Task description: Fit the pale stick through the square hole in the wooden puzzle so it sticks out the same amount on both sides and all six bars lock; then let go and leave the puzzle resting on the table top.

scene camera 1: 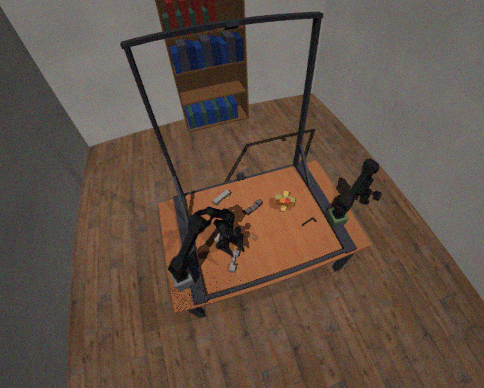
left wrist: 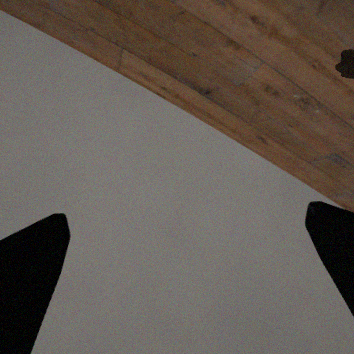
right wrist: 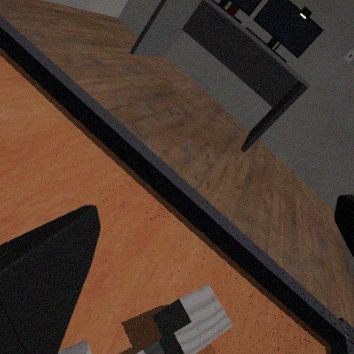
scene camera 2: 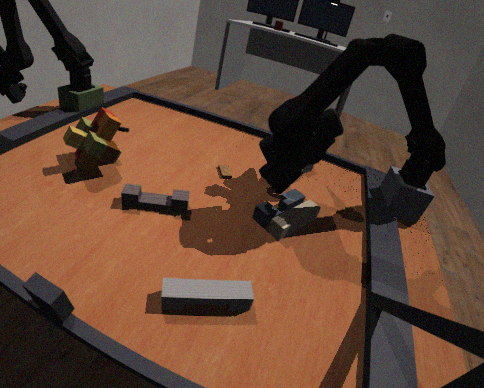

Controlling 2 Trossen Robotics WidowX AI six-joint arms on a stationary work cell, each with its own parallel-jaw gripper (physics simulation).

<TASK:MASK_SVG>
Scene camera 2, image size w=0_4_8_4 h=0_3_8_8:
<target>my right gripper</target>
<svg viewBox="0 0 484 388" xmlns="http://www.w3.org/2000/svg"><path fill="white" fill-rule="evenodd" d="M273 135L261 140L259 143L267 163L278 153L274 146ZM330 108L325 110L319 117L314 133L317 133L324 127L335 138L342 135L344 129L336 110Z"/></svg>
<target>pale stick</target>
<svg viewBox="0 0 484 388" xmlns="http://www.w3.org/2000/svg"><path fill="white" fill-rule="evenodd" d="M321 207L309 199L272 218L267 231L277 240L281 240L316 219Z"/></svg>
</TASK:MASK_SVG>
